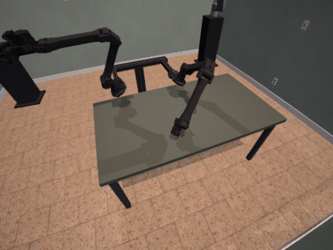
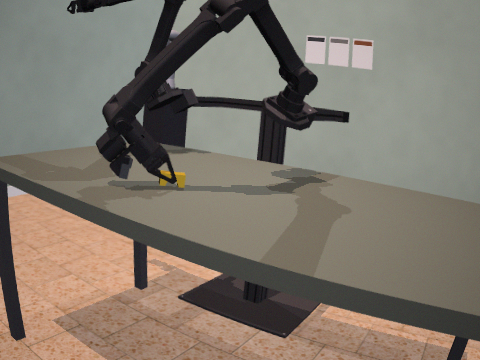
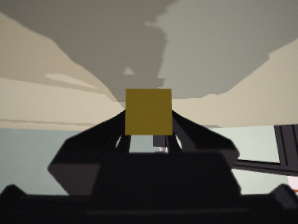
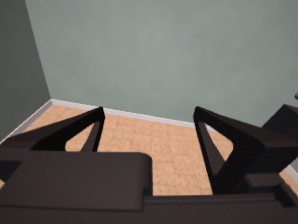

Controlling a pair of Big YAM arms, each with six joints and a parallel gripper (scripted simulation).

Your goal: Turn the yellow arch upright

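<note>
The yellow arch is right at my left hand.
</note>
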